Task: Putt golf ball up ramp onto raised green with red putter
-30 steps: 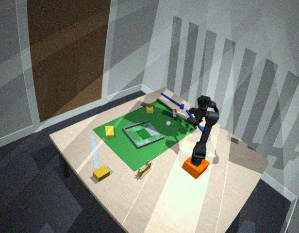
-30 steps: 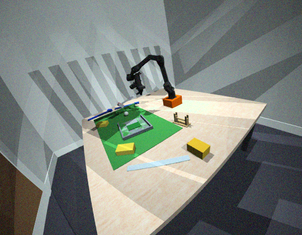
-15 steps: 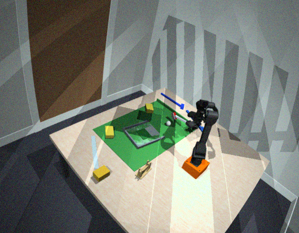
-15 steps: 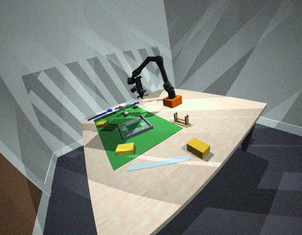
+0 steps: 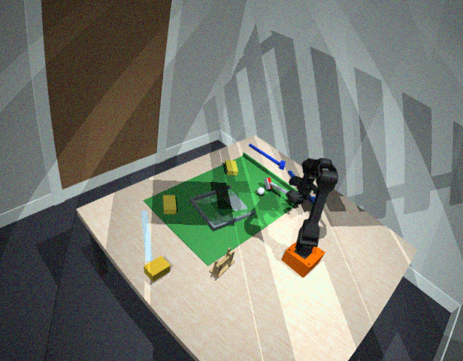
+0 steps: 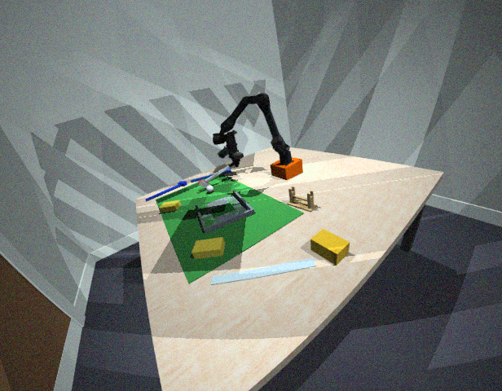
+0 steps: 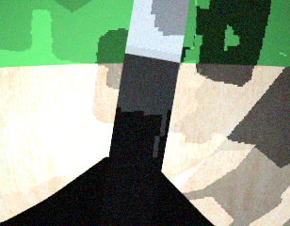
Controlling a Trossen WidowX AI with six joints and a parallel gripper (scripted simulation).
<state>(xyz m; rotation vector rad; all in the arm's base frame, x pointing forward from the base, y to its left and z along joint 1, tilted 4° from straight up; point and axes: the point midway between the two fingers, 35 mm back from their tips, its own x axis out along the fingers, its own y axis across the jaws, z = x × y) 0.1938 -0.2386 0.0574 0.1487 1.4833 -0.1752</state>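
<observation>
The red putter is 120 mm ahead of my gripper tip and 20 mm to the right of it. The rest, counted from my gripper tip: wooden putter stand: 520 mm to the left, 50 mm below, 10 mm ahead; white golf ball: 210 mm ahead, 50 mm below, 20 mm to the left; blue putter: 410 mm ahead, 300 mm to the right, 60 mm below.
</observation>
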